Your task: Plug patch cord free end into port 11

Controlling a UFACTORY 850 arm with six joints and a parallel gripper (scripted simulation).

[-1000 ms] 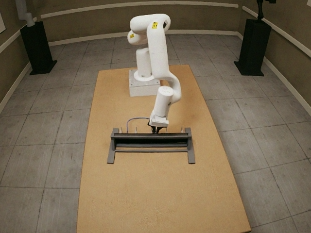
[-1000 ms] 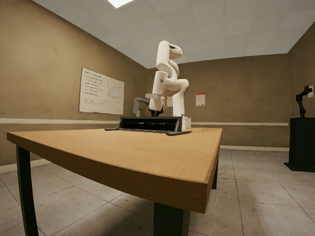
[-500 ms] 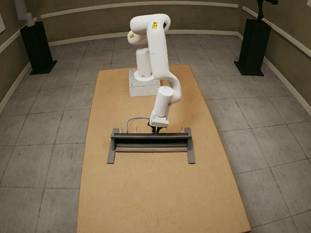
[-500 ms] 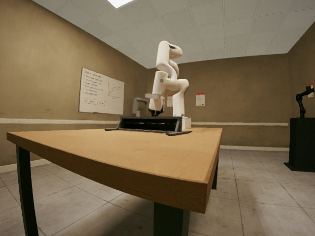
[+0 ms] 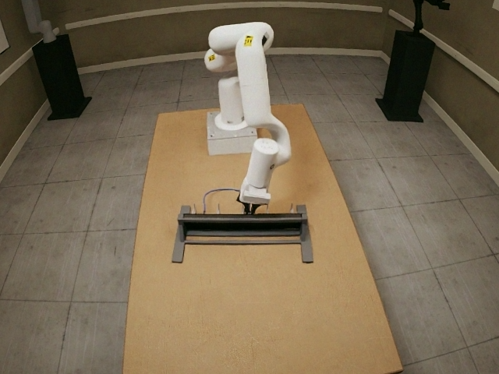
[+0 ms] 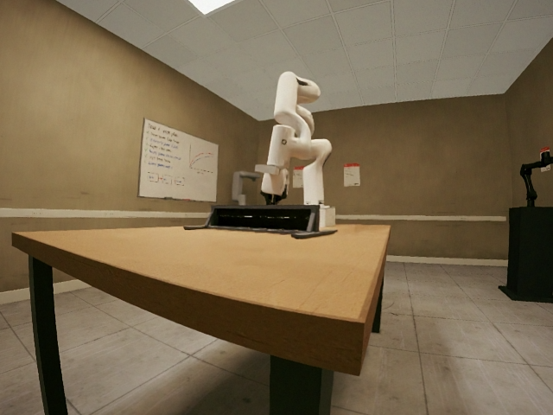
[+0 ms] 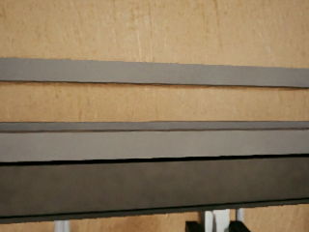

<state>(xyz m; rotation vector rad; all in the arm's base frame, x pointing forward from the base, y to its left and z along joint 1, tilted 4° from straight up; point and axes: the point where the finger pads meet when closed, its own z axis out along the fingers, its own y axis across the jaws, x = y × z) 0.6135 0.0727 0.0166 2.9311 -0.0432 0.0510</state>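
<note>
Now: the white plug 2 cm ahead of my hand and 1 cm below it.
</note>
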